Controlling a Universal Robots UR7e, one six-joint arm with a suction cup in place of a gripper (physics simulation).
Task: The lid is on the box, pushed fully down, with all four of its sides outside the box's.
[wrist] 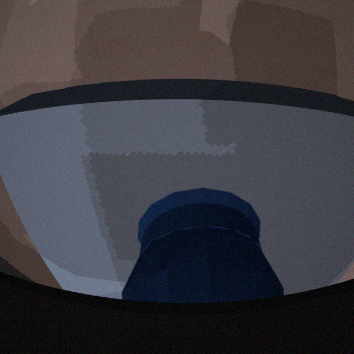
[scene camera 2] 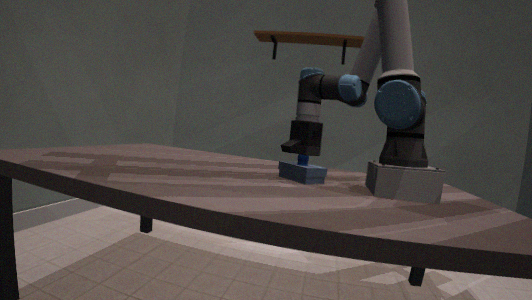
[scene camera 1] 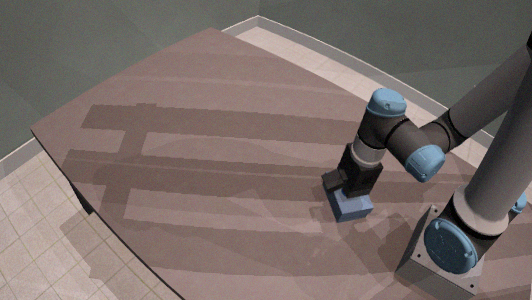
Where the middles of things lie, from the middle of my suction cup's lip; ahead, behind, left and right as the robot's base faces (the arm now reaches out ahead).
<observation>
My suction cup is now 2 cm above the blue-grey lid [scene camera 1: 345, 208] and 1 cm to the left of it.
</observation>
